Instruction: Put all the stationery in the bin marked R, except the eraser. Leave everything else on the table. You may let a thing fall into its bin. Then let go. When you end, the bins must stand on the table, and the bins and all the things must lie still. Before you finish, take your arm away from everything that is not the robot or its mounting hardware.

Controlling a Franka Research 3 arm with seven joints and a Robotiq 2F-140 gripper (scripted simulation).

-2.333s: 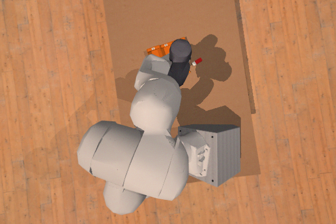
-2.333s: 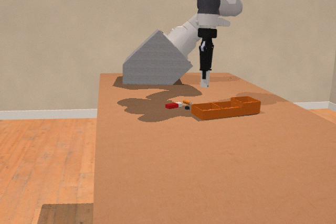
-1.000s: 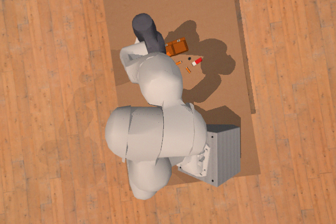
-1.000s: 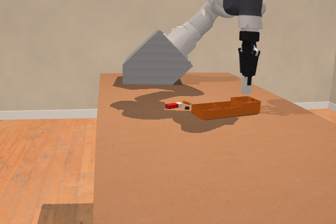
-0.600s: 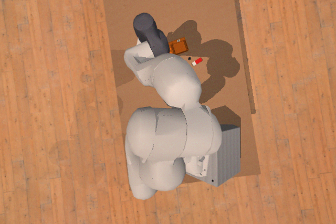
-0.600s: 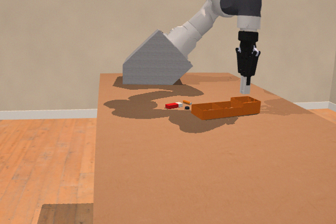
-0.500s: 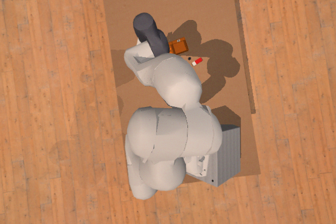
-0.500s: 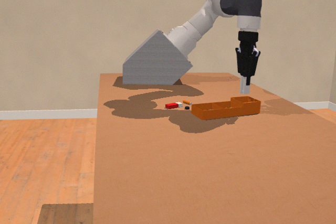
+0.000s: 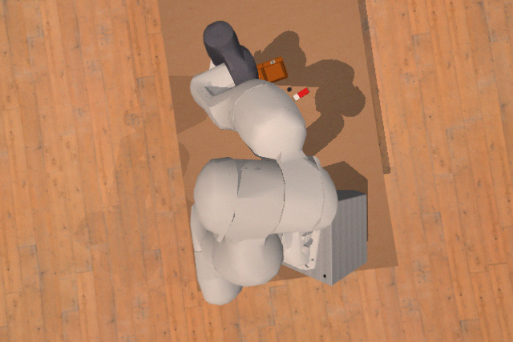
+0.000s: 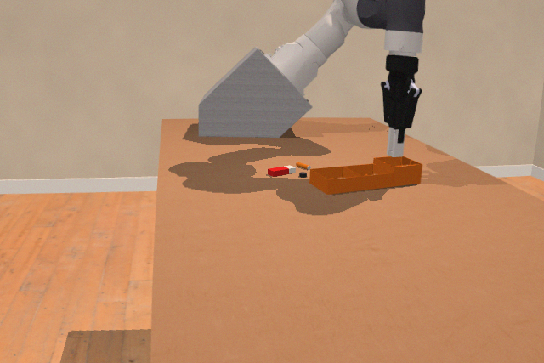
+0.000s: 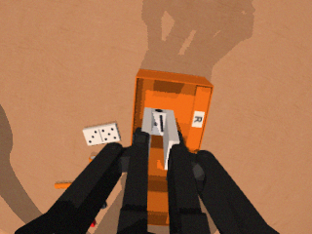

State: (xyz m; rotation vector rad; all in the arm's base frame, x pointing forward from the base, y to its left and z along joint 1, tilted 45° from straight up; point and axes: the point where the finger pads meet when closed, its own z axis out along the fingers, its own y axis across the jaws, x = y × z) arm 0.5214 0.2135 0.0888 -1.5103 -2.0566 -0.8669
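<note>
Right now my hand is 80 mm to the left of the orange bin, 70 mm above it and 40 mm short of it. Also, from my hand: small grey piece 30 mm below; white domino 80 mm below, 70 mm to the right, 50 mm behind; small black piece 220 mm to the right, 90 mm below, 10 mm behind.
</note>
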